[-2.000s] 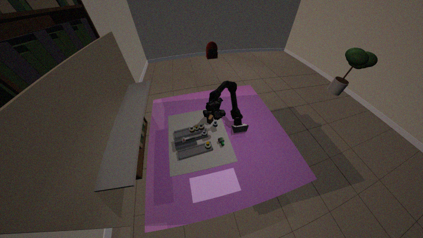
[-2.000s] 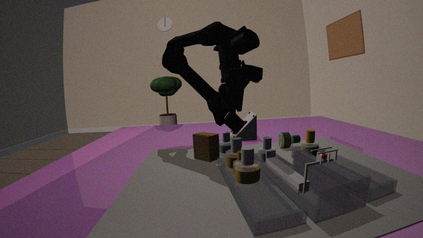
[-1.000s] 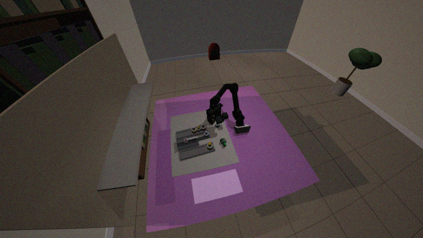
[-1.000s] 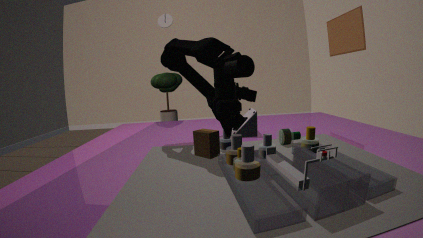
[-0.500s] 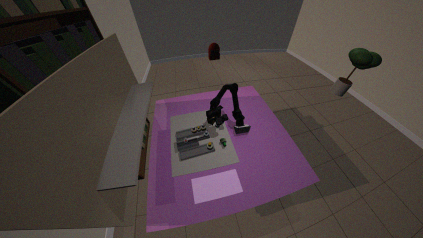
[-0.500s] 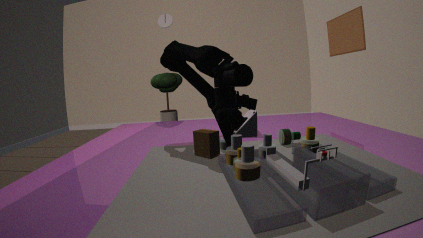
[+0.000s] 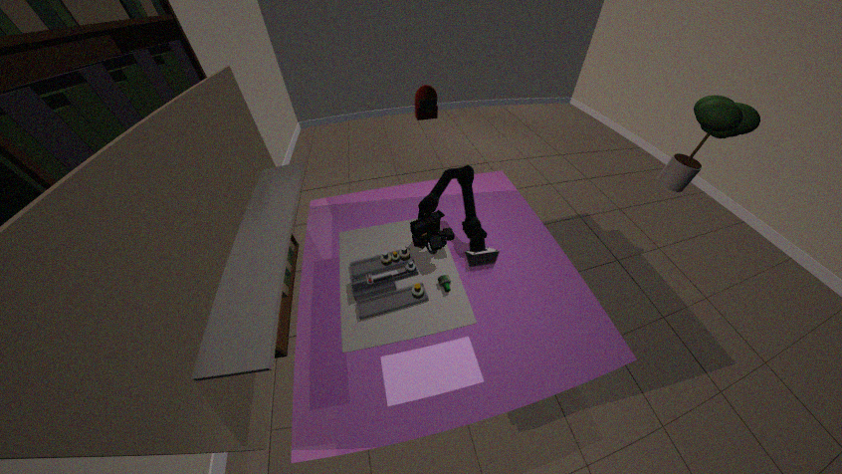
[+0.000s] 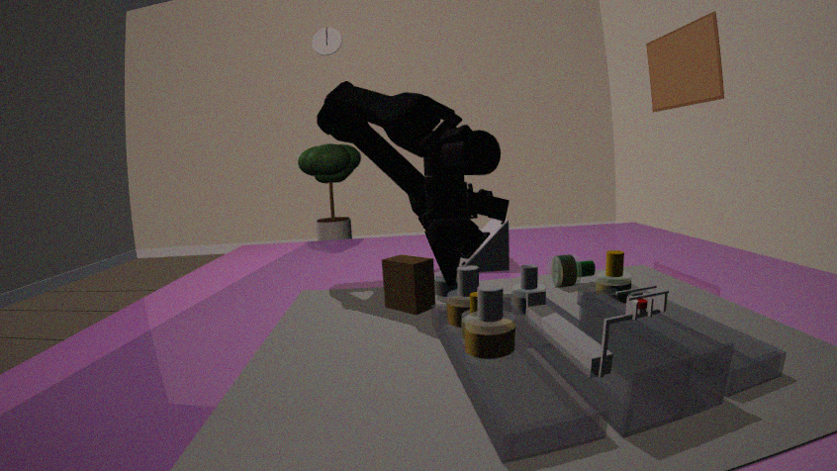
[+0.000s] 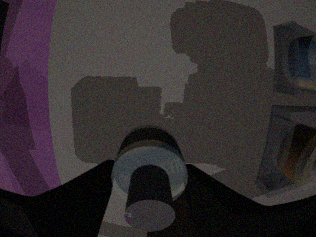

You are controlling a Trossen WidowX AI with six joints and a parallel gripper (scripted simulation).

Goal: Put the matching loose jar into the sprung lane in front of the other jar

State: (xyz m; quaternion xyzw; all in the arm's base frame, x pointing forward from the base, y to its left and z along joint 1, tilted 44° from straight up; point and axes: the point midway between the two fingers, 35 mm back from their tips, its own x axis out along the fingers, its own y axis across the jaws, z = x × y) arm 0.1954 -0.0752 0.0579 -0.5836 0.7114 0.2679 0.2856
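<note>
Now: gripper tip 6 cm to the left of the brown box, 3 cm short of it and 1 cm below it. From my gripper tip the other things lie so: white pusher plate 24 cm ahead, 10 cm to the left, 2 cm above.
</note>
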